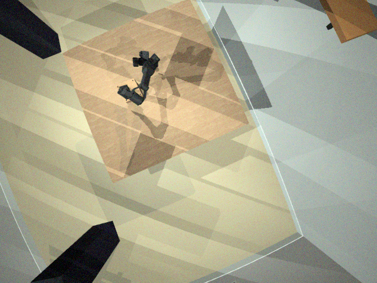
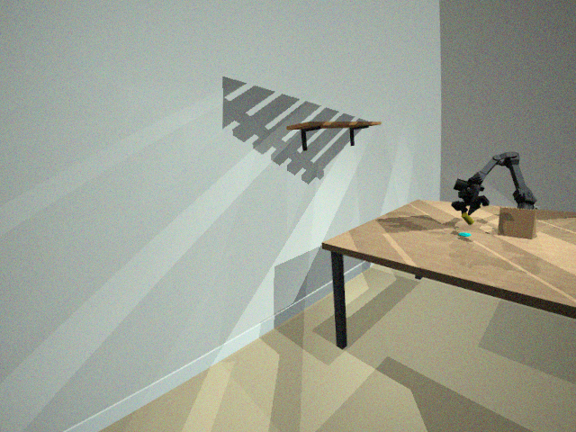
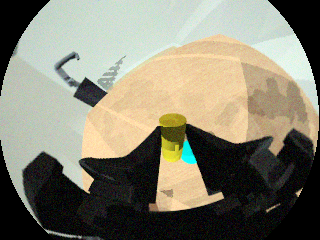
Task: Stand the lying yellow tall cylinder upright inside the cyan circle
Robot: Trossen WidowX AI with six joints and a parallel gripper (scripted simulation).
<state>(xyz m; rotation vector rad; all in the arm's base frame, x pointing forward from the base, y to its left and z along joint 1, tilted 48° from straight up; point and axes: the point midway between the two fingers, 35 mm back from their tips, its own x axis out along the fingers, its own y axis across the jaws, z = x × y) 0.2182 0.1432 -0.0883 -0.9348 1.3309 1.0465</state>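
Right now the cyan circle is 120 mm below my gripper tip, 40 mm to the right of it and 10 mm ahead of it. Round my gripper tip: yellow cylinder (20 mm below, 10 mm to the right, 10 mm behind).
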